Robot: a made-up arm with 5 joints.
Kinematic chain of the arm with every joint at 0, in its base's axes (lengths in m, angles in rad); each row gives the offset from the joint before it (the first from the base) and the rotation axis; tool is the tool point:
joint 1: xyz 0 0 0.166 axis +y
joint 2: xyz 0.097 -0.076 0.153 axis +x
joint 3: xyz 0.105 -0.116 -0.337 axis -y
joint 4: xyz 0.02 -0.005 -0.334 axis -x
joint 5: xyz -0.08 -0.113 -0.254 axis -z
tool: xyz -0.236 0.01 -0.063
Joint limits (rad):
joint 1: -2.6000..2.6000
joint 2: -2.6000..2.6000
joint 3: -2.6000..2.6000
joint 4: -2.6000..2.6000
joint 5: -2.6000..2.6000
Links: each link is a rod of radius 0.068 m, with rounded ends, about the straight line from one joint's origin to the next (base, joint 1, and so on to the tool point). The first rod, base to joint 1, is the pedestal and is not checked.
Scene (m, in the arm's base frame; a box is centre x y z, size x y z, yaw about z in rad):
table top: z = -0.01
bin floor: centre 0.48 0.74 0 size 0.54 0.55 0.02 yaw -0.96
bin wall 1: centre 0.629 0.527 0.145 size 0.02 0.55 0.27 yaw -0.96
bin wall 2: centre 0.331 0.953 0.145 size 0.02 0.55 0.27 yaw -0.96
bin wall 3: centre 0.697 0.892 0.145 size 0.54 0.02 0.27 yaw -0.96
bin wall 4: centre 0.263 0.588 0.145 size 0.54 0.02 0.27 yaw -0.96
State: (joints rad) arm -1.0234 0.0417 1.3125 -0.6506 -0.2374
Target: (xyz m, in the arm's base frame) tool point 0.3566 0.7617 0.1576
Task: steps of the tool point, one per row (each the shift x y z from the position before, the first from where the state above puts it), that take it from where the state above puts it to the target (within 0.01 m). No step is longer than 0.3 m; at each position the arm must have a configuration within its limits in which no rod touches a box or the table.
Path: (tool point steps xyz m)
1: -0.0045 0.1583 0.0350
2: -0.0555 0.1910 0.0235
3: -0.1207 0.2027 0.0058
4: -0.1868 0.1815 -0.0236
5: -0.2338 0.1264 -0.0644
6: 0.0211 0.0107 -0.1645
7: -0.0211 -0.0107 -0.1583

